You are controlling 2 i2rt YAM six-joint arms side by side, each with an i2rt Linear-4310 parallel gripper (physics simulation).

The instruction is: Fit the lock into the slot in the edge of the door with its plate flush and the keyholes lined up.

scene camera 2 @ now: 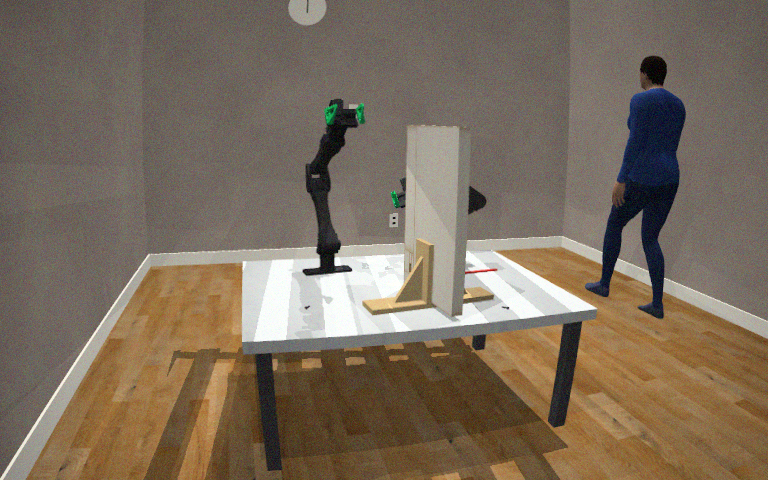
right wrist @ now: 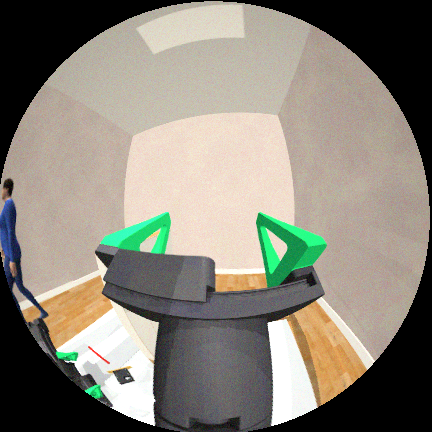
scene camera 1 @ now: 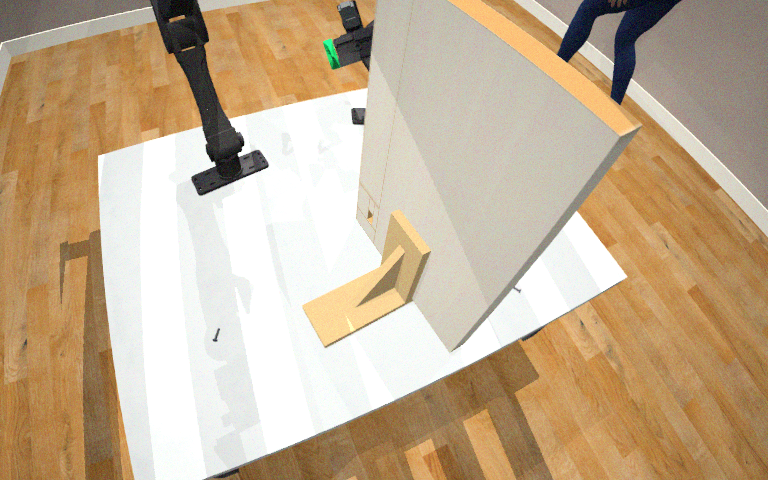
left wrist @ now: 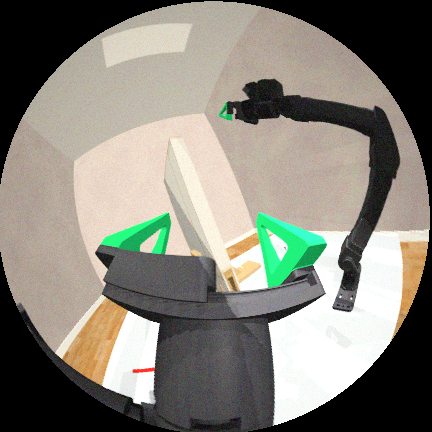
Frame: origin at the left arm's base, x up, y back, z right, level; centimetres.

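Seen in the pictures: left gripper, fingertip midpoint: (scene camera 2: 405, 188) (scene camera 1: 353, 46) (left wrist: 213, 217); right gripper, fingertip midpoint: (scene camera 2: 349, 104) (right wrist: 213, 216) (left wrist: 229, 116); right arm's base, origin of the base link: (scene camera 2: 327, 271) (scene camera 1: 230, 172) (left wrist: 348, 285).
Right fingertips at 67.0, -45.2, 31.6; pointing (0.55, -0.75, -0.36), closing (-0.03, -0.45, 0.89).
Offsets run from my right fingertips to a thing's middle, as dx, dy, dz. "spot": to the spot under its first point. Level surfaces: height alone.
The pale door {-36.0, -10.1, -29.6} (scene camera 1: 453, 141) (scene camera 2: 436, 169) (left wrist: 192, 192) stands upright on the table. A small square keyhole {spot: -58.0, +2.3, -22.0} (scene camera 1: 369, 213) (scene camera 2: 410, 266) shows low in its face. In the left wrist view a brownish slot (left wrist: 230, 280) shows low in its edge. The lock (right wrist: 124, 376), black with a brass-coloured plate, lies on the table in the right wrist view; the door hides it in both scene views. My left gripper (scene camera 2: 398, 198) (left wrist: 213, 217) (right wrist: 85, 368) is open and empty above the table, partly behind the door in scene camera 2. My right gripper (scene camera 2: 346, 114) (right wrist: 213, 216) is open and empty, high up.
Wooden brackets (scene camera 1: 331, 322) (scene camera 2: 480, 294) brace the door on both sides. A red rod {-66.8, +30.3, -50.8} (scene camera 2: 481, 271) (left wrist: 143, 370) (right wrist: 98, 354) lies on the table {dx -67.0} (scene camera 1: 271, 350). Small screws {-66.7, -20.4, +11.2} (scene camera 1: 216, 335) {-66.7, -14.3, -55.3} (scene camera 1: 516, 289) lie near its front. A person (scene camera 2: 656, 135) stands beyond the table.
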